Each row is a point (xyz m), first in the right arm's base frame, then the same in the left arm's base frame.
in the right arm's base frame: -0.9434 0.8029 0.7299
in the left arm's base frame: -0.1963 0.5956 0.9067
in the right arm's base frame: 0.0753 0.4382 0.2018
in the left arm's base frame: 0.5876 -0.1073 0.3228
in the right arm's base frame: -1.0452 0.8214 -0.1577
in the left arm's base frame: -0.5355 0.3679 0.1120
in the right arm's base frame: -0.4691 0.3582 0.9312
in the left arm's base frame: 0.2594 0.1457 1.1371
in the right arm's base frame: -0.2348 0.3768 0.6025
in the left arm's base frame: 0.3947 0.0176 0.7785
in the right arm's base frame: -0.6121 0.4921 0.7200
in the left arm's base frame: 0.0806 0.2362 0.9302
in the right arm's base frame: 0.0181 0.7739 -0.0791
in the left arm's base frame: 0.4951 0.1333 -0.0356
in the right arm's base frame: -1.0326 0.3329 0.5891
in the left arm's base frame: -0.3754 0.1331 0.9580
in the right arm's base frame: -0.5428 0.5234 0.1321
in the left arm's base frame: -0.0114 0.0756 0.3670
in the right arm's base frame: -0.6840 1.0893 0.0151
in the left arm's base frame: -0.1119 0.5969 0.0986
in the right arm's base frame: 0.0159 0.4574 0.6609
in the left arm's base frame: 0.6595 0.0598 0.7489
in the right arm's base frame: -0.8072 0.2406 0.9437
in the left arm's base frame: -0.0736 0.1077 1.2635
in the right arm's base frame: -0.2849 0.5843 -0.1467
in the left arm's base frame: 0.1651 -0.0029 0.0344
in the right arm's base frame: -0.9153 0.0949 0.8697
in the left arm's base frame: -0.2142 -0.0286 1.2695
